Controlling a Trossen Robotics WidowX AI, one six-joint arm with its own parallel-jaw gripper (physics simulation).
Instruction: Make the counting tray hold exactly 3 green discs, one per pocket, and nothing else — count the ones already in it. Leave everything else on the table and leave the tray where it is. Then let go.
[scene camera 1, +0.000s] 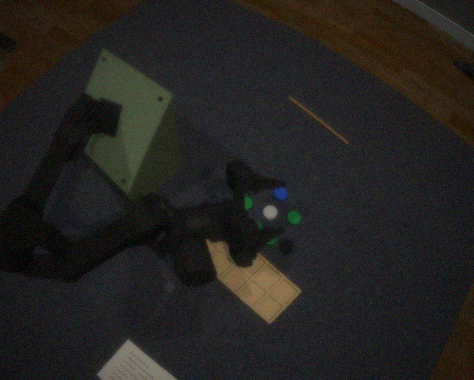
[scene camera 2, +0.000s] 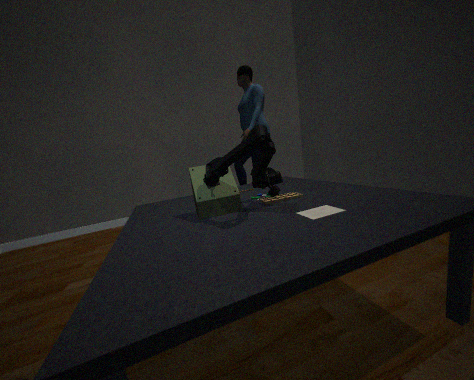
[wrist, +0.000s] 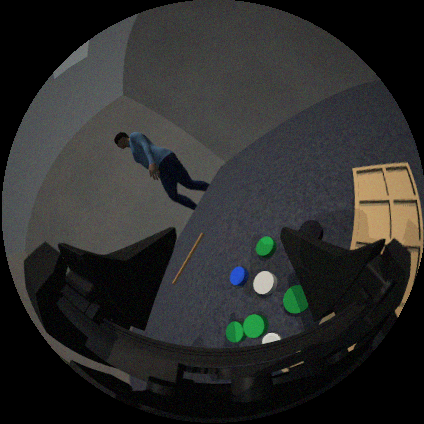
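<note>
The tan counting tray (scene camera 1: 282, 287) (scene camera 2: 282, 198) (wrist: 371, 182) lies flat, partly hidden by the arm; the pockets that show hold no disc. My gripper (scene camera 1: 283, 207) (wrist: 229, 232) is open and empty above the loose discs beside the tray. A green disc (scene camera 1: 294, 217) (wrist: 265, 246) lies beyond the fingertips. Another green disc (wrist: 295, 299) is partly hidden by the right finger in the wrist view. Two more green discs, one larger (wrist: 254, 326) and one smaller (wrist: 234, 331), lie side by side lower down. In the scene camera 1 view, a green disc (scene camera 1: 271, 241) shows partly below a finger.
A blue disc (scene camera 1: 281, 194) (wrist: 238, 275), a white disc (scene camera 1: 270, 212) (wrist: 264, 282), a second white disc (wrist: 271, 338) and a black disc (scene camera 1: 286, 246) (wrist: 311, 231) lie nearby. A green sloped block (scene camera 1: 135, 95) (scene camera 2: 217, 207), a thin stick (scene camera 1: 319, 121) (wrist: 188, 258) and paper (scene camera 1: 135, 362) (scene camera 2: 321, 212) lie farther off.
</note>
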